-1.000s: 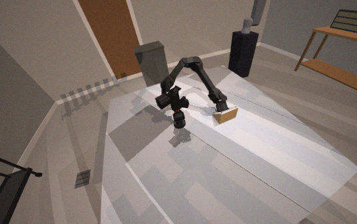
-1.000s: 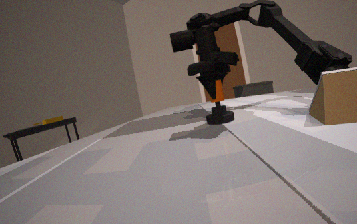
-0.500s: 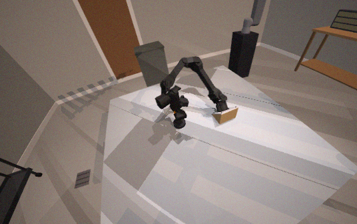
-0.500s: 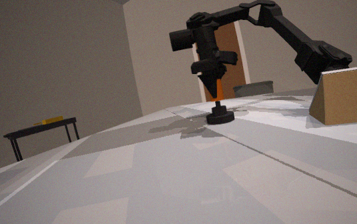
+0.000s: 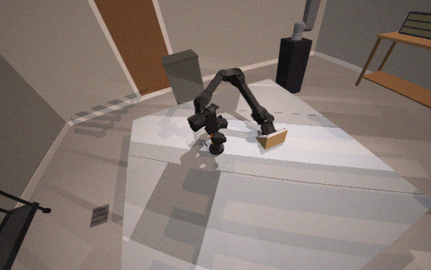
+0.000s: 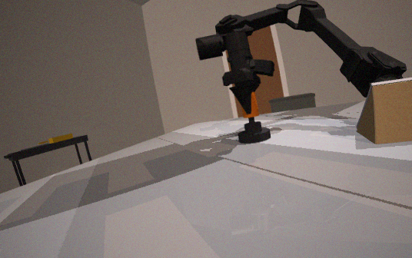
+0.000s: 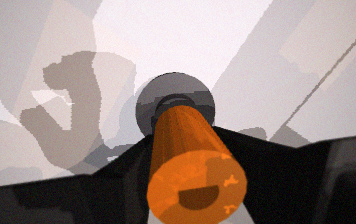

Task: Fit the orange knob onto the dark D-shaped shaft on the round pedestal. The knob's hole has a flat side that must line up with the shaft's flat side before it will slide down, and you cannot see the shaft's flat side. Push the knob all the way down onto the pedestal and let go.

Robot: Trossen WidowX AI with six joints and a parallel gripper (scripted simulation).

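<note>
My gripper tip is 2 cm below the orange knob. Also, from my gripper tip: round pedestal 4 cm below.
</note>
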